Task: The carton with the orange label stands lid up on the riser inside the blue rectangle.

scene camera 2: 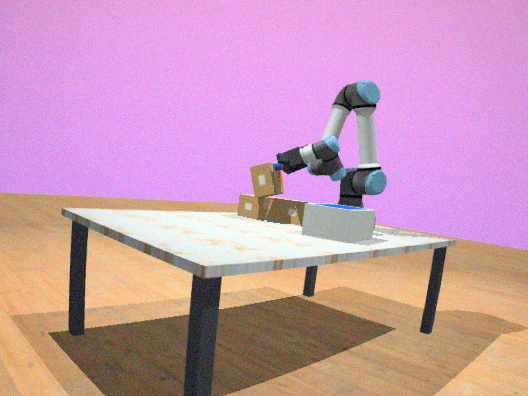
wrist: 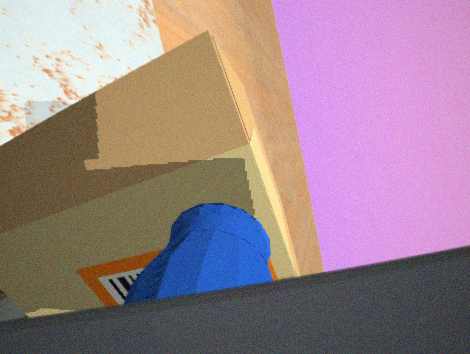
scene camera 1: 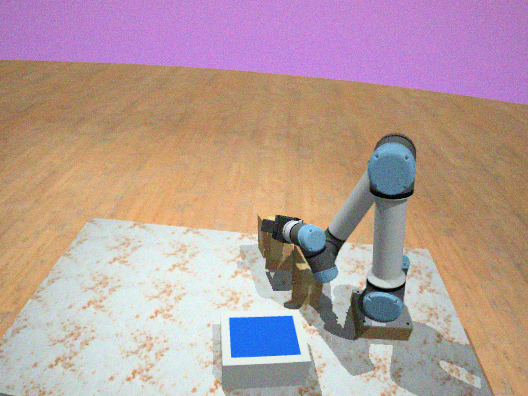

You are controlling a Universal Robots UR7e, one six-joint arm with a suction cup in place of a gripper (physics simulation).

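Places are measured from the arm's base along level axes (x up, y back, z right), in centimetres.
Where they show: end effector, tool point: (scene camera 2: 273,168) (wrist: 215,222).
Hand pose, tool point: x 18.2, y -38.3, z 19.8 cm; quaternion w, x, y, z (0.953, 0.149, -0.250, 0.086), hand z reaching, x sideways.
Observation:
Each offset is from my tool point to the top centre of the thing. Level surfaces: height alone.
The carton with the orange label {dx +2.7, dy -0.6, dz +2.4 cm} (scene camera 1: 261,239) (scene camera 2: 266,181) (wrist: 155,115) is tilted at the end of my suction gripper (scene camera 2: 277,166) (wrist: 215,215). The blue cup is on its labelled side, over part of the orange label; I am shut on this carton, which sits askew to the cup in the wrist view. Its bottom is close above or touching the top of a lower carton in scene camera 2. The blue rectangle {dx -12.3, dy -2.3, dz -40.6 cm} (scene camera 1: 265,336) (scene camera 2: 345,206) is on top of the riser {dx -12.3, dy -2.3, dz -40.6 cm} (scene camera 1: 267,375) (scene camera 2: 337,223), away from the held carton. In scene camera 1 the cup and label are hidden.
Two other cartons stand on the table {dx -24.3 cm} (scene camera 1: 125,290) (scene camera 2: 175,235) (wrist: 50,30): one {dx -14.0, dy +2.7, dz +10.8 cm} (scene camera 1: 280,259) (scene camera 2: 250,206) below the held carton, another {dx -14.0, dy +13.1, dz -7.4 cm} (scene camera 1: 304,282) (scene camera 2: 287,210) nearer the riser. The arm's base (scene camera 1: 382,315) stands at the right.

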